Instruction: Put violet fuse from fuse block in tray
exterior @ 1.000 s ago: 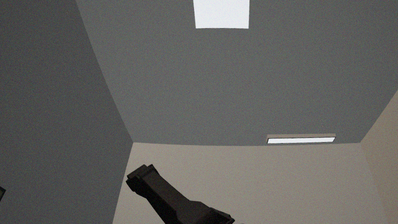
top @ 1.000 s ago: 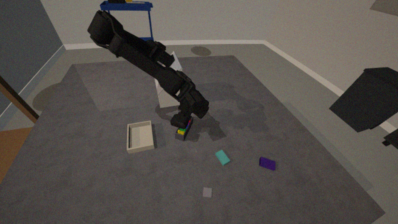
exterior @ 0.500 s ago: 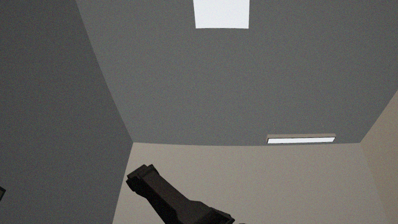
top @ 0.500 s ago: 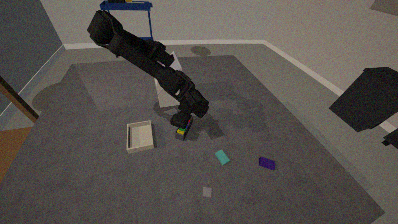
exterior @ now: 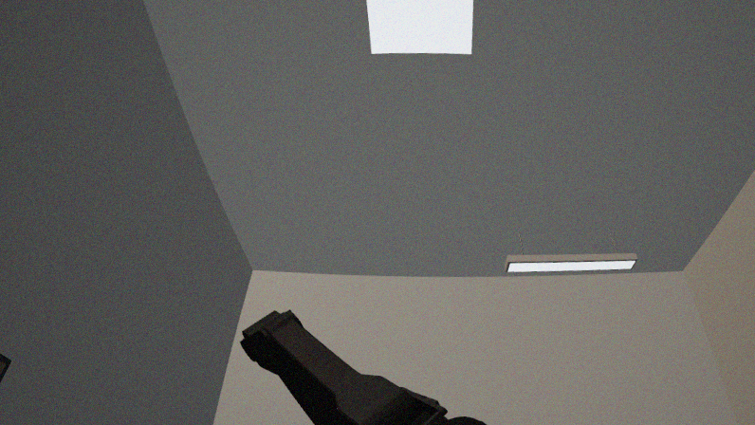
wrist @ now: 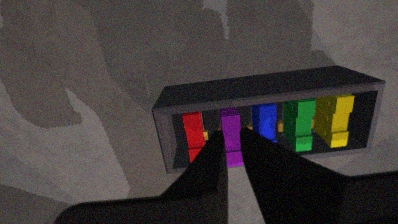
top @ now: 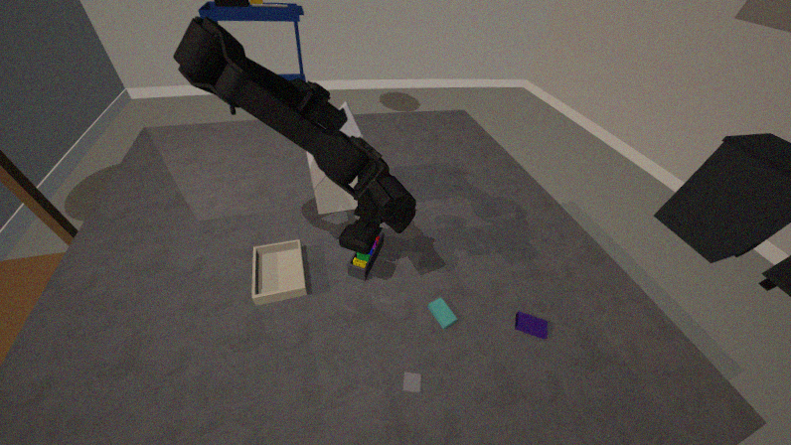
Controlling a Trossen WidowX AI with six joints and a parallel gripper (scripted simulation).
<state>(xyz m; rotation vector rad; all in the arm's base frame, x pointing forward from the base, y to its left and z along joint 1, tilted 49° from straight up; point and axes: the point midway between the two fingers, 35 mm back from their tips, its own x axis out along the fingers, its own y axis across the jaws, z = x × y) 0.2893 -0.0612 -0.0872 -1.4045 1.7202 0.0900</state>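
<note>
Now: gripper tip 20 cm to the left of the beige tray, 4 cm above it and 2 cm short of it. Also, from my gripper tip: violet fuse 1 cm below; grey tile 30 cm ahead, 4 cm below, 1 cm to the left.
</note>
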